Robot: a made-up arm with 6 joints. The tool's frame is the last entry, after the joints.
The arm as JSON. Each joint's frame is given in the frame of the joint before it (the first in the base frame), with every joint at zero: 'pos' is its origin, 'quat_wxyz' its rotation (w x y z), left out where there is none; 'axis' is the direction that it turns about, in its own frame. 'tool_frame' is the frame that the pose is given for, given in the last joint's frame.
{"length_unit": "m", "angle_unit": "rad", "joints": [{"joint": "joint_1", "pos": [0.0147, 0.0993, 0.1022], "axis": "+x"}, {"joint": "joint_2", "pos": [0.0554, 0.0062, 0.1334], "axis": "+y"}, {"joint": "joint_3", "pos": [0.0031, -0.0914, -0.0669], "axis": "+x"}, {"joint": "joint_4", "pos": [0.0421, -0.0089, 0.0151], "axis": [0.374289, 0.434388, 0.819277]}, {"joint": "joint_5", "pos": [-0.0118, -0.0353, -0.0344], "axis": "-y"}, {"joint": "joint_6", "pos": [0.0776, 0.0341, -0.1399], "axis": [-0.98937, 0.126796, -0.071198]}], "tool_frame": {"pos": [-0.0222, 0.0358, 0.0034], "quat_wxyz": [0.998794, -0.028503, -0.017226, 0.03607]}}
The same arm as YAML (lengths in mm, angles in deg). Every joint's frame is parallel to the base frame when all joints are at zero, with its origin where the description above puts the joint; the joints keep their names.
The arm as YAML. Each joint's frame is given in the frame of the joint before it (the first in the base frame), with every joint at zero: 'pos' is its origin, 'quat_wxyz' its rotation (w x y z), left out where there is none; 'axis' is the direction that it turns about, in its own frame. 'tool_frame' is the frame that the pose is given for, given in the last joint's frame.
length_unit: mm
angle_unit: deg
joints:
  - joint: joint_1
    pos: [14.7, 99.3, 102.2]
    axis: [1.0, 0.0, 0.0]
  - joint: joint_2
    pos: [55.4, 6.2, 133.4]
    axis: [0.0, 1.0, 0.0]
  - joint: joint_3
    pos: [3.1, -91.4, -66.9]
    axis: [1.0, 0.0, 0.0]
  - joint: joint_4
    pos: [42.1, -8.9, 15.1]
    axis: [0.374289, 0.434388, 0.819277]
  - joint: joint_5
    pos: [-11.8, -35.3, -34.4]
    axis: [0.0, -1.0, 0.0]
  - joint: joint_6
    pos: [77.6, 34.1, -139.9]
    axis: [-0.98937, 0.126796, -0.071198]
tool_frame:
  pos: [-22.2, 35.8, 3.4]
  quat_wxyz: [0.998794, -0.028503, -0.017226, 0.03607]

